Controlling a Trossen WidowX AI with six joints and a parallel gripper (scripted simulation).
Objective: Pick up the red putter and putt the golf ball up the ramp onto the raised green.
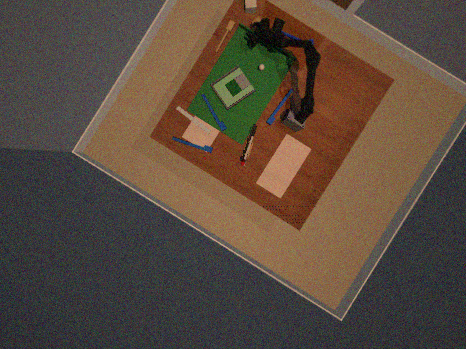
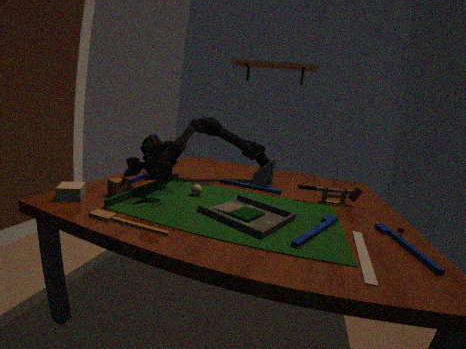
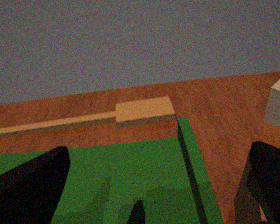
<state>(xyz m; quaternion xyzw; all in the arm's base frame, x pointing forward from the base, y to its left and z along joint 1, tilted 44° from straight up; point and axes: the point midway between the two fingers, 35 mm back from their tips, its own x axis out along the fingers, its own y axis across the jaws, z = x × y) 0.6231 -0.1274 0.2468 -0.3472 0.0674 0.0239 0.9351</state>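
The red putter lies 61 cm to the left of my gripper tip, 52 cm behind it and 3 cm below it. The rest, counted from my gripper tip: white golf ball: 22 cm behind, 12 cm to the left, 6 cm below; then wooden rack: 63 cm to the left, 53 cm behind, 5 cm below.
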